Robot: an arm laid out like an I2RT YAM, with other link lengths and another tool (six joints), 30 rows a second.
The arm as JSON. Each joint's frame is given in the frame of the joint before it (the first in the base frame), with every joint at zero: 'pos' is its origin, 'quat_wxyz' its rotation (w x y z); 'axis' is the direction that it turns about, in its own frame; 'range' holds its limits. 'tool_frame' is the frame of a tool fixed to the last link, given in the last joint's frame.
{
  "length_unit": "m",
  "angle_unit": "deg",
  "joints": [
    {
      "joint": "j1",
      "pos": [
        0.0,
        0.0,
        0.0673
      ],
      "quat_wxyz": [
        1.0,
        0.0,
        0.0,
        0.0
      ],
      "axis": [
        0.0,
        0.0,
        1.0
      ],
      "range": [
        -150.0,
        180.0
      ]
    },
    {
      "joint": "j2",
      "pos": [
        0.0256,
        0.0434,
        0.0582
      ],
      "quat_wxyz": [
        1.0,
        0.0,
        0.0,
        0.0
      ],
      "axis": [
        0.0,
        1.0,
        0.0
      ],
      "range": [
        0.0,
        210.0
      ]
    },
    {
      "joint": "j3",
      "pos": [
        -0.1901,
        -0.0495,
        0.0
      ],
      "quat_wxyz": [
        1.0,
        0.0,
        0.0,
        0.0
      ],
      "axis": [
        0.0,
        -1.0,
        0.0
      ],
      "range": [
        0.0,
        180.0
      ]
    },
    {
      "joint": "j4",
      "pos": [
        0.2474,
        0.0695,
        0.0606
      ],
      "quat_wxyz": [
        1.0,
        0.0,
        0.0,
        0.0
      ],
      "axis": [
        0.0,
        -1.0,
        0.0
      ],
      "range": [
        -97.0,
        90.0
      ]
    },
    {
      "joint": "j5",
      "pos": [
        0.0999,
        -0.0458,
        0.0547
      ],
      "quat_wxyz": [
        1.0,
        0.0,
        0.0,
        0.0
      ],
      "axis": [
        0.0,
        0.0,
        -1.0
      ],
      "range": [
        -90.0,
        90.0
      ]
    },
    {
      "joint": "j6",
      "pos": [
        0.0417,
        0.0,
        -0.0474
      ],
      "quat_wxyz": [
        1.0,
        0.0,
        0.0,
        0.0
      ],
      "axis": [
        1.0,
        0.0,
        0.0
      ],
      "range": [
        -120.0,
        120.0
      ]
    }
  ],
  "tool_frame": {
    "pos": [
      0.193,
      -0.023,
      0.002
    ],
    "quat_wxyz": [
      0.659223,
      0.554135,
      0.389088,
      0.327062
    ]
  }
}
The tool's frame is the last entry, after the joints.
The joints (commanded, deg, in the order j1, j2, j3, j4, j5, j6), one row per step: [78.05, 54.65, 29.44, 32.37, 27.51, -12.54]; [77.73, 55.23, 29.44, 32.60, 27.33, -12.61]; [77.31, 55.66, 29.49, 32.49, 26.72, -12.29]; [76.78, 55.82, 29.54, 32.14, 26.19, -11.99]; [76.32, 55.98, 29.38, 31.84, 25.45, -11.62]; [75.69, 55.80, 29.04, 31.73, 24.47, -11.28]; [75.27, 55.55, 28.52, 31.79, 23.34, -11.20]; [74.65, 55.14, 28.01, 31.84, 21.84, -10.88]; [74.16, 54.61, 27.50, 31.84, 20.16, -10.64]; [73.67, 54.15, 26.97, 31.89, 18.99, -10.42]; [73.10, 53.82, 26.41, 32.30, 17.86, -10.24]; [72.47, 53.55, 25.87, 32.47, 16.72, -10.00]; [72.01, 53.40, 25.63, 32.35, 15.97, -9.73]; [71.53, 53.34, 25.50, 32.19, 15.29, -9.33]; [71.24, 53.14, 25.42, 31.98, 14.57, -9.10]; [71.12, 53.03, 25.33, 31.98, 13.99, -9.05]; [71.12, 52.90, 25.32, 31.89, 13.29, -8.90]
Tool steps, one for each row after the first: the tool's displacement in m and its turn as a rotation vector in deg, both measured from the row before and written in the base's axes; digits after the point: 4 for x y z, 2 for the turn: [0.0021, 0.0007, -0.0031, -0.39, 0.00, -0.15]; [0.0017, 0.0014, -0.0033, -0.29, 0.28, 0.22]; [0.0026, 0.0003, -0.0026, -0.27, 0.28, 0.03]; [0.0015, 0.0010, -0.0043, -0.39, 0.36, 0.31]; [0.0018, 0.0000, -0.0024, -0.07, 0.24, 0.37]; [-0.0004, 0.0009, -0.0026, -0.18, 0.02, 0.71]; [-0.0001, 0.0007, -0.0014, 0.11, 0.15, 0.90]; [-0.0018, 0.0014, -0.0007, 0.12, 0.05, 1.20]; [-0.0003, 0.0001, -0.0012, 0.08, 0.09, 0.69]; [0.0004, -0.0003, -0.0006, 0.25, 0.00, 0.57]; [0.0009, -0.0002, -0.0022, 0.01, 0.13, 0.53]; [0.0010, -0.0001, -0.0019, -0.07, 0.23, 0.31]; [0.0015, -0.0001, -0.0018, -0.01, 0.35, 0.23]; [-0.0002, 0.0004, -0.0004, 0.02, 0.17, 0.44]; [-0.0010, 0.0008, 0.0000, 0.03, -0.01, 0.46]; [-0.0023, 0.0015, 0.0004, 0.09, 0.07, 0.71]
